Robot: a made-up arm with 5 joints.
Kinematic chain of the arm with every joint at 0, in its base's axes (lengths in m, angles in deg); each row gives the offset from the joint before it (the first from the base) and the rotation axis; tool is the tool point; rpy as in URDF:
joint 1: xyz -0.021 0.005 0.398 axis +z
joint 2: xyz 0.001 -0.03 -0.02 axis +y
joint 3: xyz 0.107 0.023 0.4 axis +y
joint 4: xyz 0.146 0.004 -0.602 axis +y
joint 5: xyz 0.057 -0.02 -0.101 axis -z
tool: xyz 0.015 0.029 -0.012 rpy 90 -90 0
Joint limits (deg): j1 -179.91..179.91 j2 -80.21..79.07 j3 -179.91..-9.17 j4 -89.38..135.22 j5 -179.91..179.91
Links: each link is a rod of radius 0.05 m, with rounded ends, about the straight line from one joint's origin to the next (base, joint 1, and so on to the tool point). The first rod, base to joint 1, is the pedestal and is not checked.
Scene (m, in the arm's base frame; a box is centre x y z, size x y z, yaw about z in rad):
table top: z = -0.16
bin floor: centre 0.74 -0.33 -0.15 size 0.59 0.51 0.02 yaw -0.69
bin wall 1: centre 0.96 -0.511 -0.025 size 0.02 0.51 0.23 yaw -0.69
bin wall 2: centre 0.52 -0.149 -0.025 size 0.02 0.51 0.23 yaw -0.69
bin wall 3: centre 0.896 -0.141 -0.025 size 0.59 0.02 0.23 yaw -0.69
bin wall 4: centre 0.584 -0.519 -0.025 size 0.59 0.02 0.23 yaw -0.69
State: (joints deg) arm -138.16 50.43 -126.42 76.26 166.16
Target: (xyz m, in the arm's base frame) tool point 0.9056 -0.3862 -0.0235
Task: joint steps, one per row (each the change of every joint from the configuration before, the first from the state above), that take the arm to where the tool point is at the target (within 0.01 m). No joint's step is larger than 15 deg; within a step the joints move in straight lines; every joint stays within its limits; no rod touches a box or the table.
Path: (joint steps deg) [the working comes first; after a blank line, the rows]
Joints at the target: -19.74 77.70 -129.13 62.95 162.22
Straight joint move there: touches bin wall 1, bin wall 4.

1: 14.80 0.33 1.23 0.43 0.10
2: 14.80 0.33 1.23 0.44 0.10
3: 14.79 0.33 1.24 0.43 0.10
4: 14.80 0.33 1.23 0.43 0.09
5: 14.80 0.34 1.23 0.43 0.10
6: 14.80 0.33 1.23 0.44 0.10
7: 14.80 0.33 1.23 0.43 0.10
8: 14.80 0.33 1.24 0.43 0.10
9: 0.01 12.31 -6.28 -8.38 -2.37
10: 0.02 12.31 -6.29 -8.39 -2.36

